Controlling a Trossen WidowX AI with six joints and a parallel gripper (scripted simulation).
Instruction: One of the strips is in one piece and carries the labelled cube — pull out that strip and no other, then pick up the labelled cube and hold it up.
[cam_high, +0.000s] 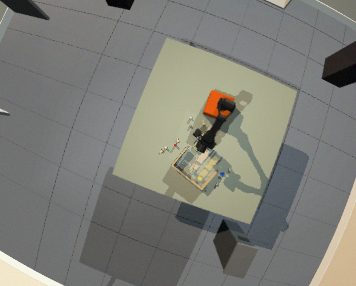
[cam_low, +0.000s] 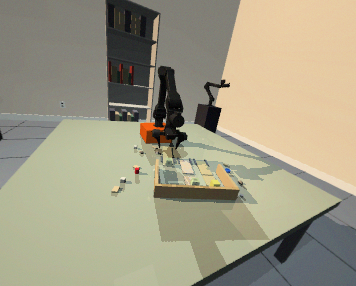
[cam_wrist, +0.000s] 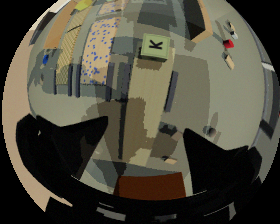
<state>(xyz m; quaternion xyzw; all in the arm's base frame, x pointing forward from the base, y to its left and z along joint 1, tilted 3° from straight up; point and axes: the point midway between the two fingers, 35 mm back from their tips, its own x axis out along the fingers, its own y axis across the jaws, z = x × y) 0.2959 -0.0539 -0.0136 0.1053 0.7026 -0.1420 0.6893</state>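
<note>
Right now the tan strip is 10 mm behind my gripper tip, 10 mm to the left of it and 50 mm below it.
</note>
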